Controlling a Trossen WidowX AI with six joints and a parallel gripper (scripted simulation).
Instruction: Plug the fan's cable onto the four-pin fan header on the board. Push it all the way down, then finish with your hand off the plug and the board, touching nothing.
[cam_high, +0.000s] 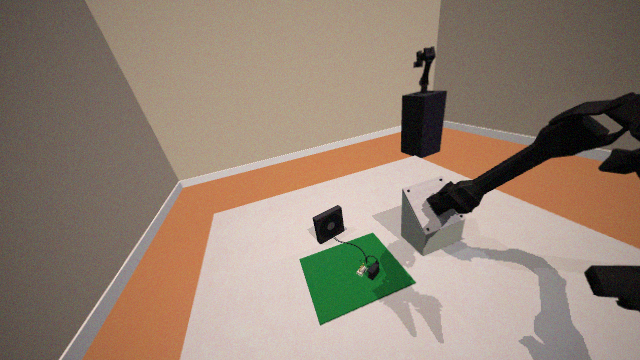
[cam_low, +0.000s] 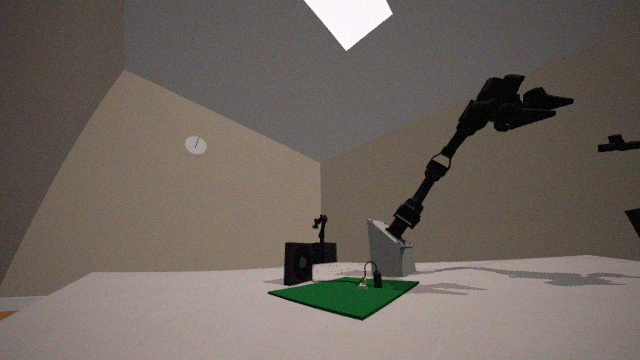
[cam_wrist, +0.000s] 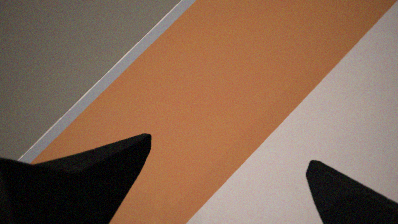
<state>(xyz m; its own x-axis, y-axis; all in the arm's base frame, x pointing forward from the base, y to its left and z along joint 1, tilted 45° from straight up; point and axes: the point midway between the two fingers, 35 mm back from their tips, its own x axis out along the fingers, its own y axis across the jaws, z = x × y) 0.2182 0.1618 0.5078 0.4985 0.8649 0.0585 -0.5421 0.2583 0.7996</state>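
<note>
Right now the black plug is 48 cm to the right of my gripper tip, 33 cm below it and 3 cm ahead of it. The rest, counted from my gripper tip: black fan 71 cm to the right, 29 cm below, 6 cm ahead; board 53 cm to the right, 37 cm below, 8 cm ahead.
</note>
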